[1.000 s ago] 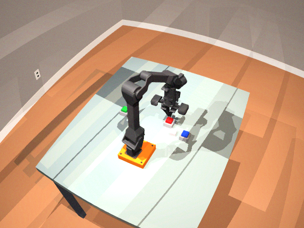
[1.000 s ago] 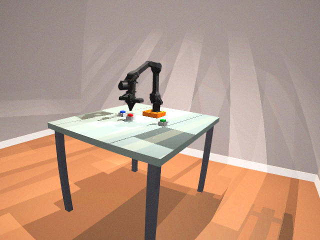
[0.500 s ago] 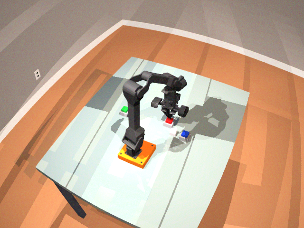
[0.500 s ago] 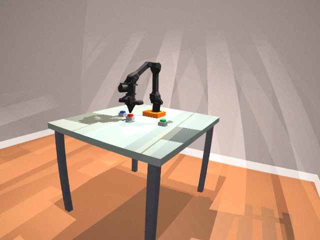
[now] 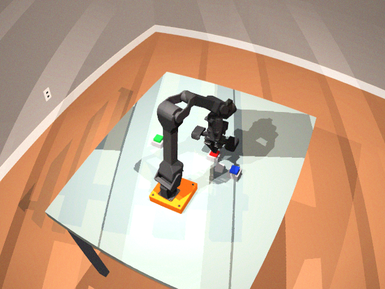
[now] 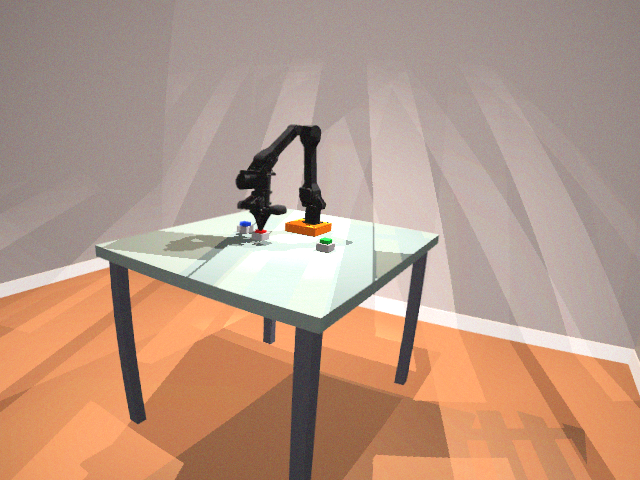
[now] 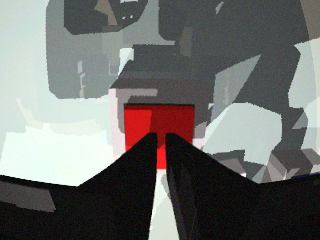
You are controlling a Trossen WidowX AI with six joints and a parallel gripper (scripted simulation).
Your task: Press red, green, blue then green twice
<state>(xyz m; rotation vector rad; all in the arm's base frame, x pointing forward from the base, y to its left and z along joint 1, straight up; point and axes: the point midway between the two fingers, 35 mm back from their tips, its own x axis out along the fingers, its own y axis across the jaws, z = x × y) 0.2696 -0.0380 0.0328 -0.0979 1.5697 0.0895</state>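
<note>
The red button lies 10 mm below my gripper tip. From my gripper tip the other things lie so: green button: 250 mm to the left, 60 mm behind; small white block: 50 mm to the right, 40 mm behind, 20 mm below; blue button: 120 mm to the right, 40 mm behind.
</note>
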